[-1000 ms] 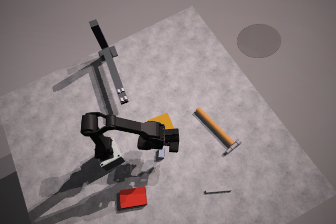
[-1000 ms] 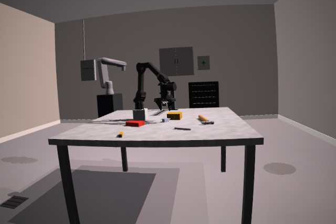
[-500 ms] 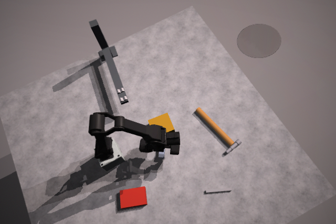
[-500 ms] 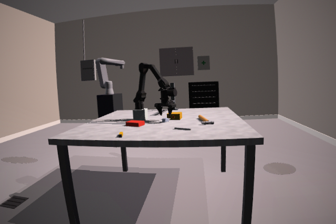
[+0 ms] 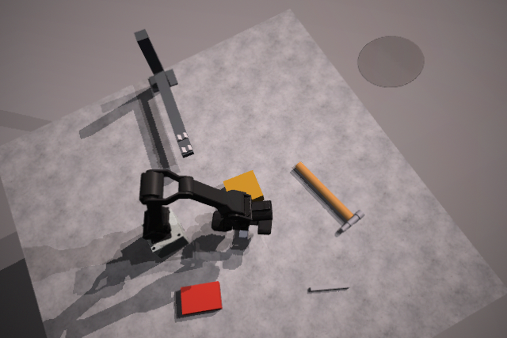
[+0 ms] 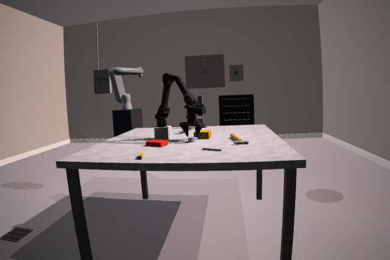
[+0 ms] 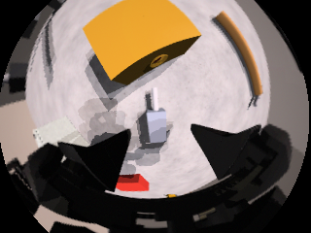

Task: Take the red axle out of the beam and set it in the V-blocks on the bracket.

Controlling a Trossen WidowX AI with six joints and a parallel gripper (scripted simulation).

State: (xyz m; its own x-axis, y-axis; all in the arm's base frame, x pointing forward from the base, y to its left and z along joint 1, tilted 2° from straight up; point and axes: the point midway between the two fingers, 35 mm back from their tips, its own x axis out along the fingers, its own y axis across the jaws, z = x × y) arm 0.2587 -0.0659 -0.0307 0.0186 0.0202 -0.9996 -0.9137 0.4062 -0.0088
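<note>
My gripper tip is 20 mm to the right of the grey-blue block and 20 mm above it. Round my gripper tip: red block (200 mm behind, 160 mm to the right, 10 mm below); orange block (40 mm ahead, 130 mm to the left); thin grey rod (200 mm ahead, 250 mm to the right, 20 mm below).
</note>
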